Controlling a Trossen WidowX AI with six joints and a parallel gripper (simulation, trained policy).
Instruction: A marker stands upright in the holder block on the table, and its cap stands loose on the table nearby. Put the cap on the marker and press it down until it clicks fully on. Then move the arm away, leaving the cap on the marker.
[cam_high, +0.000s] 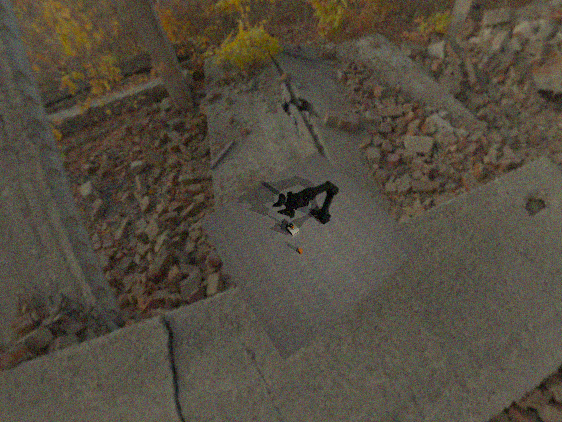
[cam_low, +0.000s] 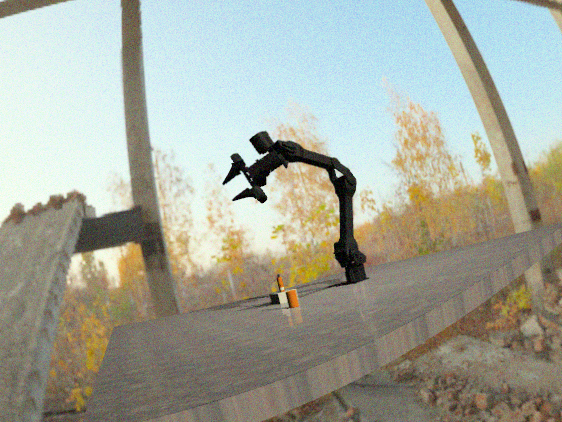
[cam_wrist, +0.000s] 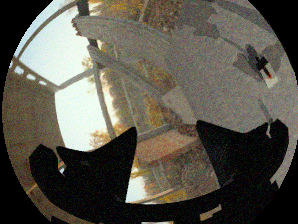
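The orange cap lies 40 mm behind my gripper tip, 200 mm to the left of it and 370 mm below it. From my gripper tip the other things lie so: pale holder block: 100 mm behind, 20 mm to the left, 380 mm below.
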